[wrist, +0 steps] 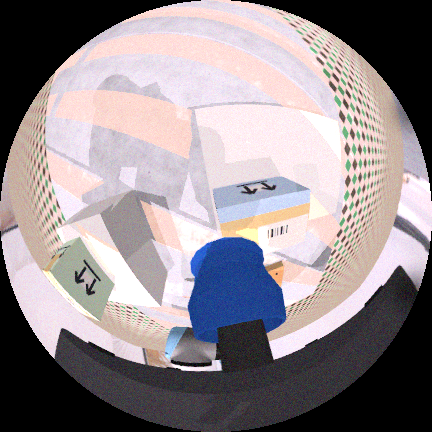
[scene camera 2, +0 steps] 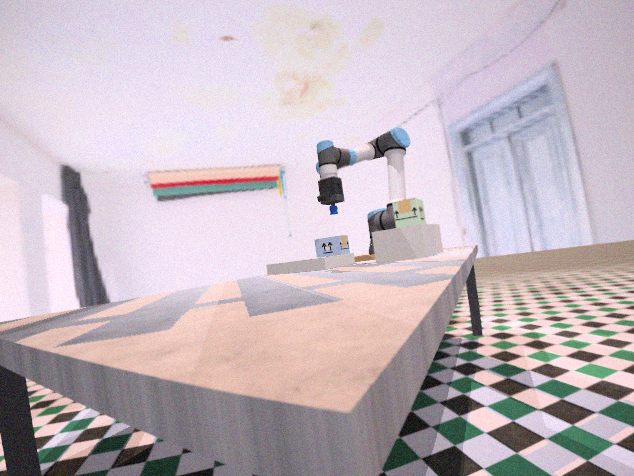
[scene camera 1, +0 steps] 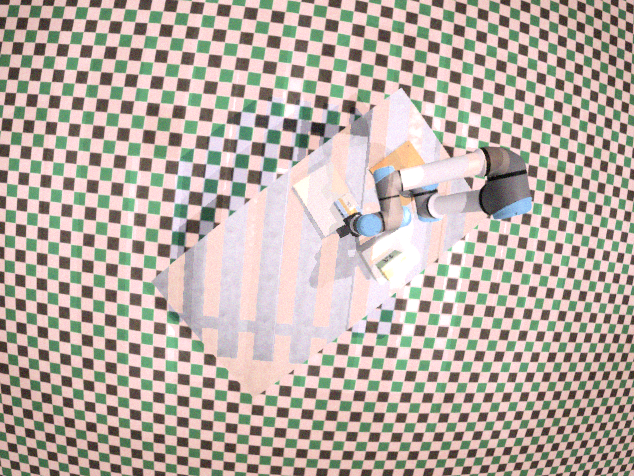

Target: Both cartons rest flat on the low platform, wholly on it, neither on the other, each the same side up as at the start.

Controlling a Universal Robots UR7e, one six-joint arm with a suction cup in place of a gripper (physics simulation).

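Places are measured from the arm's base along level axes (x ahead, y left, z up), in millimetres.
Pixels of known places: end effector, tool point: (wrist: 227, 267) (scene camera 2: 334, 213).
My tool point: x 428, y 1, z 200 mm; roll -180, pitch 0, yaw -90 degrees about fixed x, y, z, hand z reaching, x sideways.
Ahead of a thing's pixels: the offset from my tool point to its middle. Level surfaces: height alone.
The blue carton @[49 mm back, 66 mm right, 135 mm down] (scene camera 1: 346, 205) (scene camera 2: 331, 246) (wrist: 262, 212) rests flat, arrows up, on the low platform @[7 mm ahead, 156 mm right, 200 mm down] (scene camera 1: 316, 197) (scene camera 2: 292, 266) (wrist: 270, 132), near its robot-side edge; its far lower edge is hidden. The green carton @[89 mm back, 296 mm left, 53 mm down] (scene camera 1: 390, 262) (scene camera 2: 409, 213) (wrist: 81, 280) sits upright, arrows up, on a taller pale block @[116 mm back, 264 mm left, 164 mm down] (scene camera 1: 381, 245) (scene camera 2: 407, 243) (wrist: 125, 232). My gripper (scene camera 2: 333, 210) (wrist: 227, 250), a blue suction cup, holds nothing. It hangs above the blue carton with a clear air gap in scene camera 2. In scene camera 1 the wrist hides the cup.
An orange board (scene camera 1: 404, 155) (scene camera 2: 364, 257) (wrist: 276, 272) lies on the table @[224 mm down] (scene camera 1: 256, 379) (scene camera 2: 307, 353) near the arm's base. The tall block stands beside the low platform, with a gap between them. The arm reaches over the table from the base side.
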